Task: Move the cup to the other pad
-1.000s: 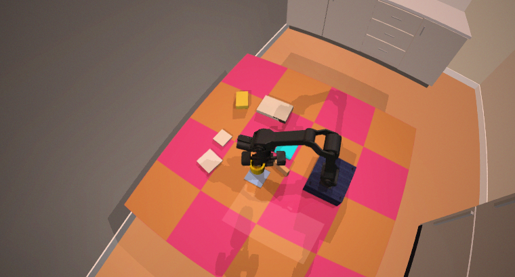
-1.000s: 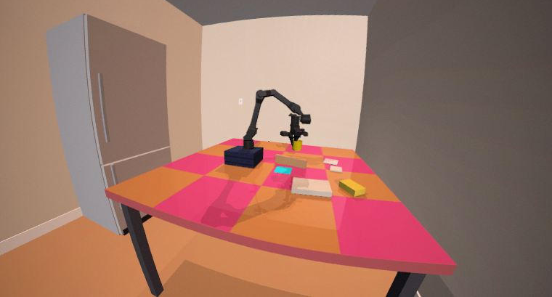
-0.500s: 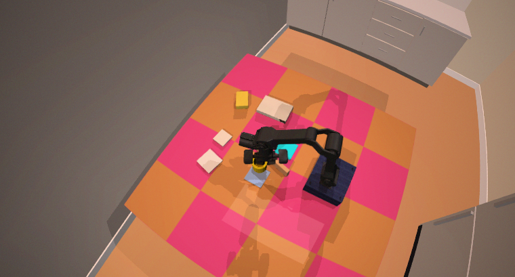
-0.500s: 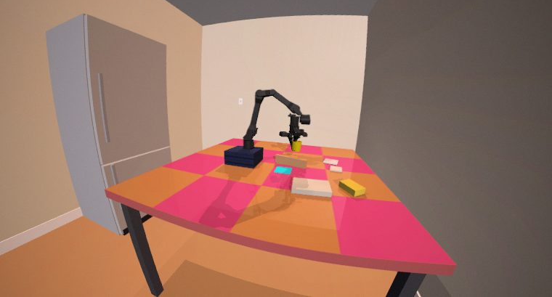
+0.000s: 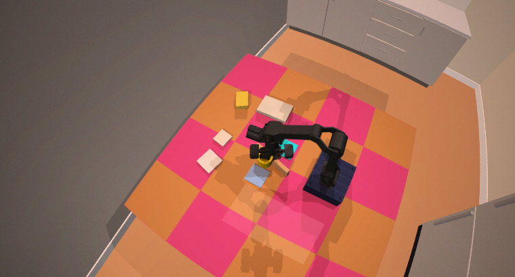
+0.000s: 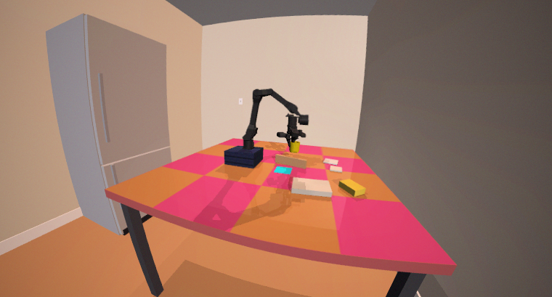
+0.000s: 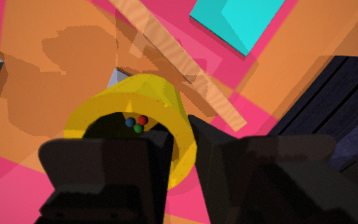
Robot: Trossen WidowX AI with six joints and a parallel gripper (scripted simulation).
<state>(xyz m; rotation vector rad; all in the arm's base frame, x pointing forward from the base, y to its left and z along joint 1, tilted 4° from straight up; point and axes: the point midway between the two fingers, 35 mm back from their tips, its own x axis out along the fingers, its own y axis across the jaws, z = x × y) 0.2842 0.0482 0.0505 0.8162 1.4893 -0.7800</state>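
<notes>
The cyan pad lies 140 mm to the right of my gripper tip, 120 mm below it and 10 mm behind it. Also, from my gripper tip: pale blue pad 120 mm below, 70 mm to the left, 40 mm ahead; then yellow cup 20 mm to the left, 20 mm ahead; then wooden bar 90 mm below, 30 mm to the right, 10 mm ahead.
</notes>
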